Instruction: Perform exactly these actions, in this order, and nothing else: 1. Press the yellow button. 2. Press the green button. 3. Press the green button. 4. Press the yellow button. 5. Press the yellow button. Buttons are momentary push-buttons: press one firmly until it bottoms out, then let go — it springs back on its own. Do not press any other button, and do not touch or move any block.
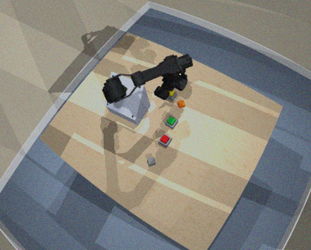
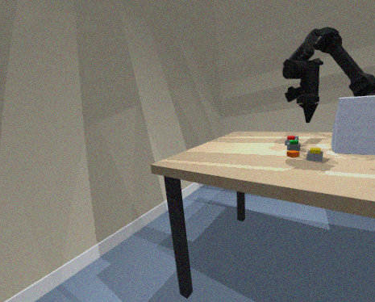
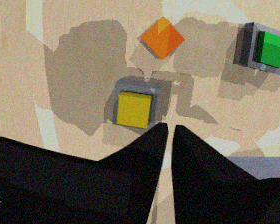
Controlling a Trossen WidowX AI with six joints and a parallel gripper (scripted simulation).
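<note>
Now: gripper tip 3 cm past the yellow button, 3 cm to the right of it and 10 cm above it. Round my gripper tip: red button 10 cm ahead, 19 cm to the right, 10 cm below; then orange block 4 cm ahead, 2 cm to the left, 12 cm below; then green button 7 cm ahead, 10 cm to the right, 10 cm below.
</note>
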